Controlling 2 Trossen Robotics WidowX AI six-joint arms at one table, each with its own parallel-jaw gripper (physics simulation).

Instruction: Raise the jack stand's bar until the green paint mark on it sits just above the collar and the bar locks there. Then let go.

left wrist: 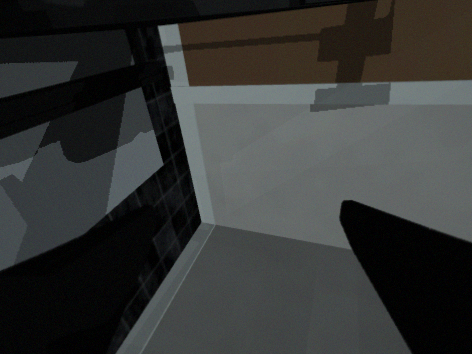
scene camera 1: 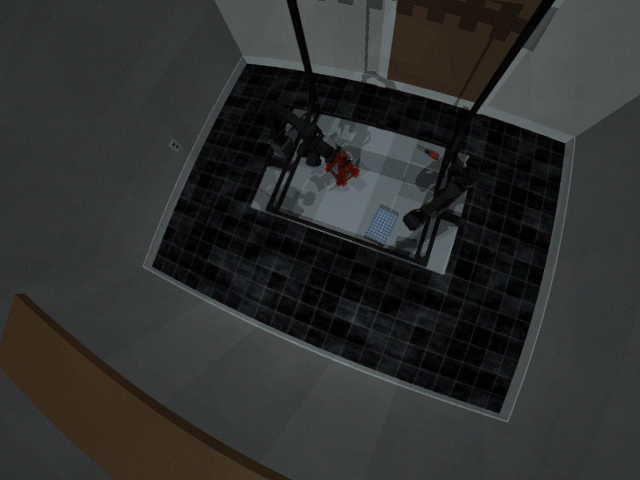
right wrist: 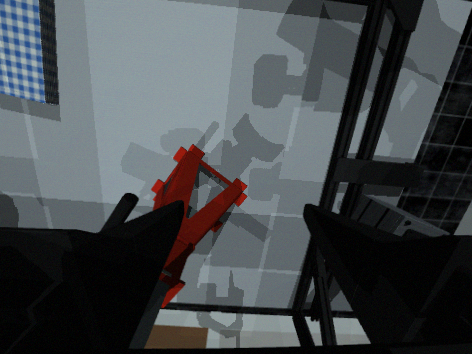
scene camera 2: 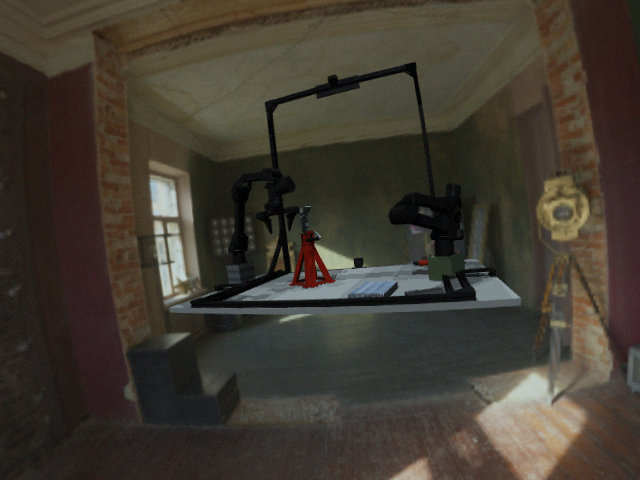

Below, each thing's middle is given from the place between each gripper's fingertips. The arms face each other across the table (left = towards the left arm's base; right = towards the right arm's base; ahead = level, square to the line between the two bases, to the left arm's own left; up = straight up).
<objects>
I see the blue checkered pad [right wrist: 36, 79] 46 cm ahead of my left hand, 29 cm to the right of it and 18 cm below it. From my left hand the other things lie so: red jack stand [scene camera 2: 308, 254]: 23 cm ahead, 64 cm to the right, 2 cm below; grey bar [right wrist: 148, 319]: 23 cm ahead, 64 cm to the right, 3 cm above.
The red jack stand is 10 cm behind my right hand, 7 cm to the left of it and 7 cm below it. Also, from my right hand: blue checkered pad (13 cm ahead, 42 cm to the left, 23 cm below); then grey bar (10 cm behind, 7 cm to the left, 3 cm below).
</objects>
